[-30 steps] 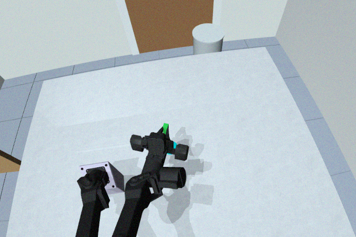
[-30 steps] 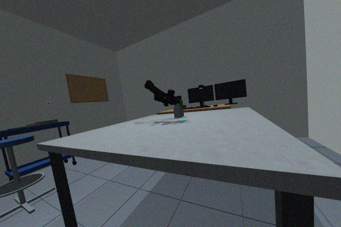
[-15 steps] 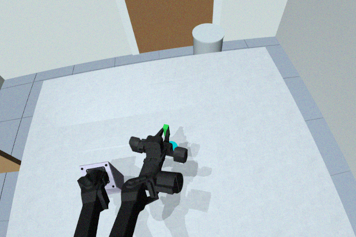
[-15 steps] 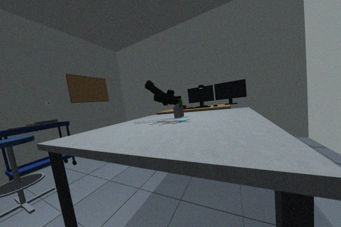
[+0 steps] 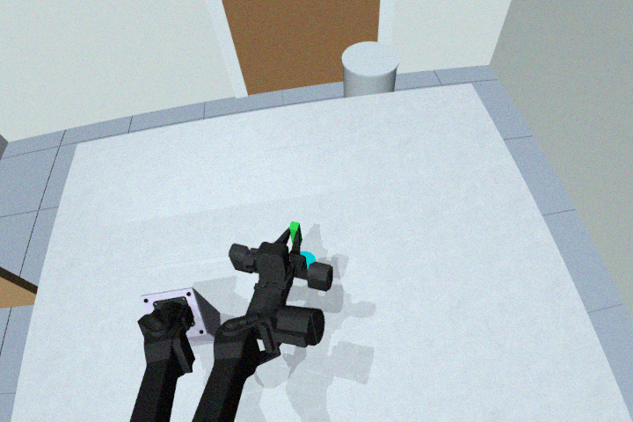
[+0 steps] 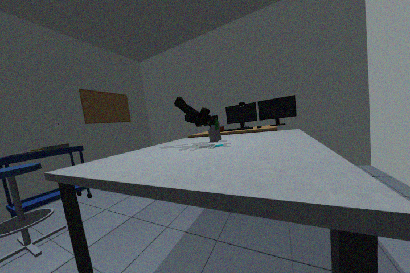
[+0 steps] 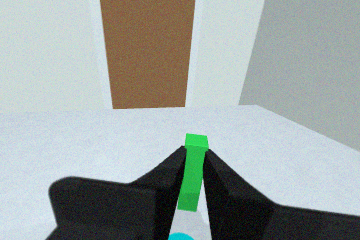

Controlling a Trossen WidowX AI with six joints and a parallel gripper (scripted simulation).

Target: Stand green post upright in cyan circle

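Now: gripper tip 160 mm above the cyan circle. Round my gripper tip: green post 20 mm below.
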